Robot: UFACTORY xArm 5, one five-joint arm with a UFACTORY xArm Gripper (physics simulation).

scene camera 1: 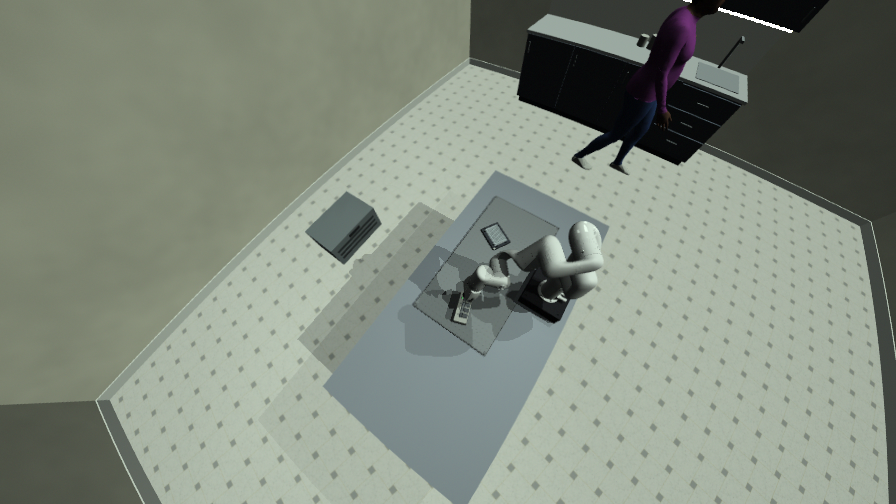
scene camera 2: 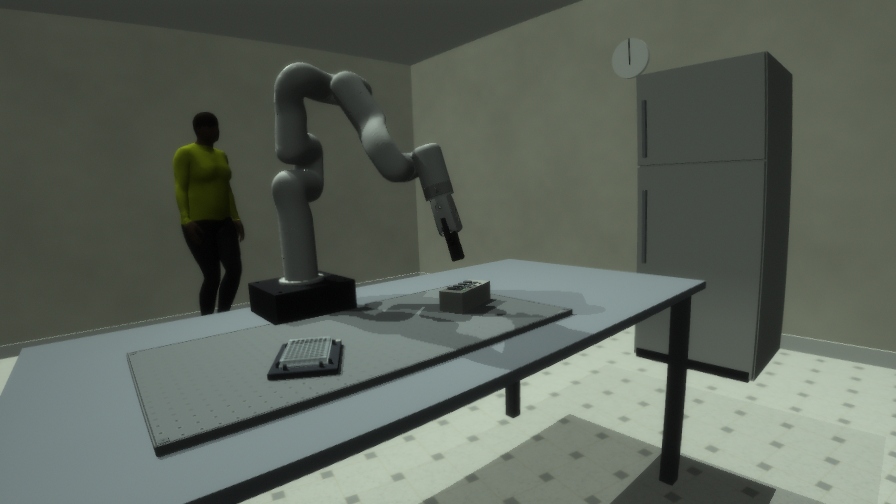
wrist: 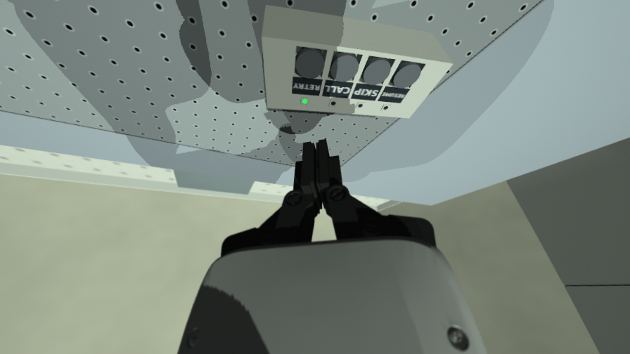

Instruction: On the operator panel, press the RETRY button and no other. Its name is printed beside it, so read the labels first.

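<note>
The operator panel point(scene camera 1: 461, 316) point(scene camera 2: 456, 300) point(wrist: 350, 30) is a beige box with four round grey buttons in a row. In the wrist view the labels appear upside down. The RETRY button point(wrist: 309, 63) is at the left end, and a small green lamp point(wrist: 304, 101) glows beside its label. The CALL button point(wrist: 345, 67), the SKIP button point(wrist: 376, 71) and the RESUME button point(wrist: 407, 75) follow to the right, with dark lamps. My gripper point(scene camera 2: 458, 258) point(wrist: 318, 155) is shut and empty. Its tips are above the panel, apart from it.
The panel stands on a perforated board point(scene camera 1: 501, 216) point(scene camera 2: 206, 388) on the blue-grey table point(scene camera 1: 451, 413) point(scene camera 2: 68, 401). A well plate in a black holder point(scene camera 1: 495, 235) point(scene camera 2: 305, 354) lies towards the board's other end. The black robot base point(scene camera 2: 302, 300) stands beside the board. People stand away from the table.
</note>
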